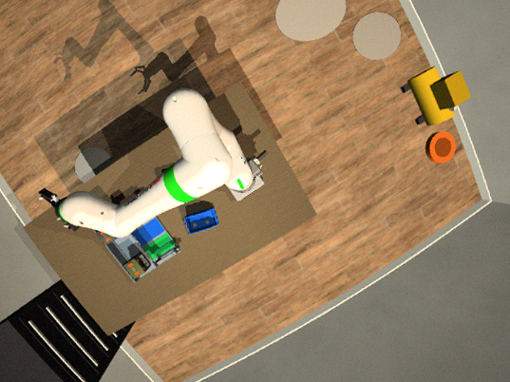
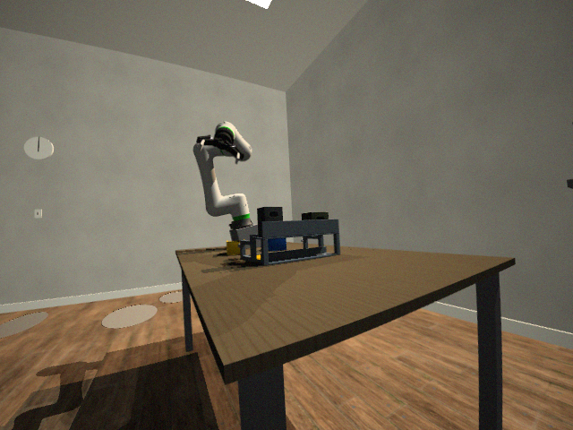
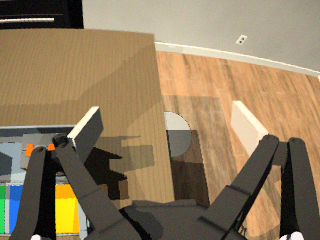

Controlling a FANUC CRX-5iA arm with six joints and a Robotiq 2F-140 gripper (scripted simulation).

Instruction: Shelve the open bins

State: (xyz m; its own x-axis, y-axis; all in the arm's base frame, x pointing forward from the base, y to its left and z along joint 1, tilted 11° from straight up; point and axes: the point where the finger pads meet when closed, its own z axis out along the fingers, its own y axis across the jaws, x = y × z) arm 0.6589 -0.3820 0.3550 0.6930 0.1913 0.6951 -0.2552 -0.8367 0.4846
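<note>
My gripper is now 48 cm to the right of the blue bin, 40 cm above it and 31 cm past it. Also, from my hand: blue mark 43 cm below, 32 cm to the left, 1 cm behind; yellow mark 43 cm below, 21 cm to the left, 2 cm behind; dark box 41 cm to the left, 29 cm below, 11 cm ahead.
</note>
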